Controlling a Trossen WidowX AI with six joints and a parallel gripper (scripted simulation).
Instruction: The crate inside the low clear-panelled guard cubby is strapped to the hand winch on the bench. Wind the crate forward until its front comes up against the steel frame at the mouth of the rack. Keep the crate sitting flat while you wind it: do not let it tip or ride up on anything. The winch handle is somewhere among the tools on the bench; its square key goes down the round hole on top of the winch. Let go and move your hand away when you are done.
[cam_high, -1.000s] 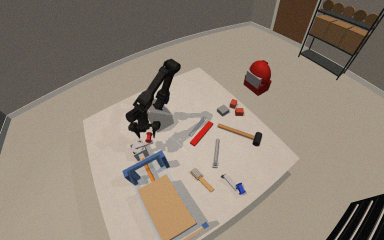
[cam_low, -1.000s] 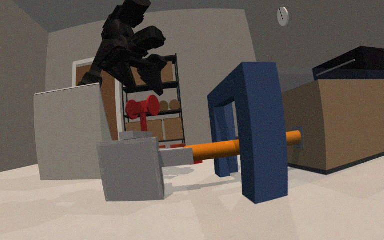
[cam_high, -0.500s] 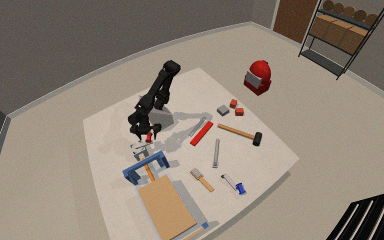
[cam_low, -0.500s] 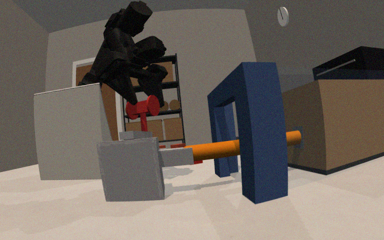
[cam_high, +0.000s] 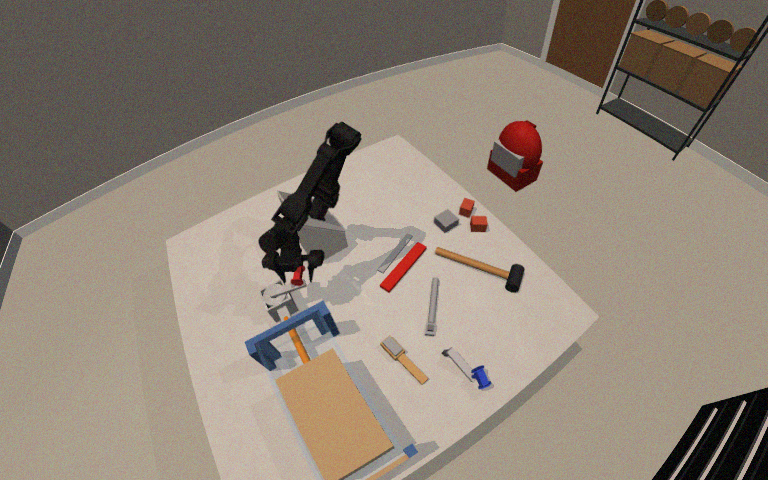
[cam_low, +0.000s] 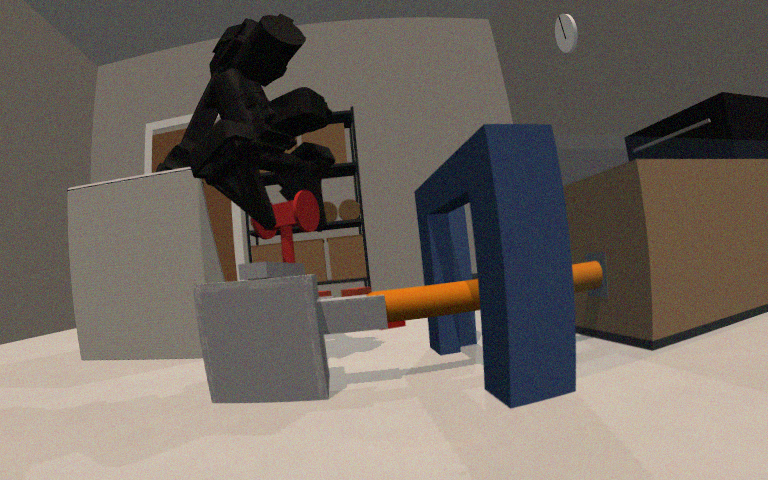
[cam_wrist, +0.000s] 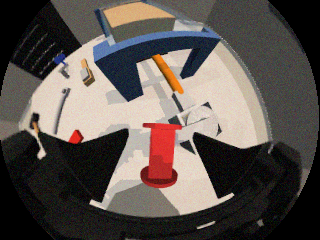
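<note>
Right now the red knob is 10 mm behind my gripper tip and 10 mm to the left of it. Round my gripper tip: grey winch (50 mm behind, 100 mm to the right, 100 mm below); blue steel frame (130 mm ahead, 90 mm to the right, 30 mm below); red-knobbed crank (20 mm behind, 30 mm to the right, 30 mm below).
</note>
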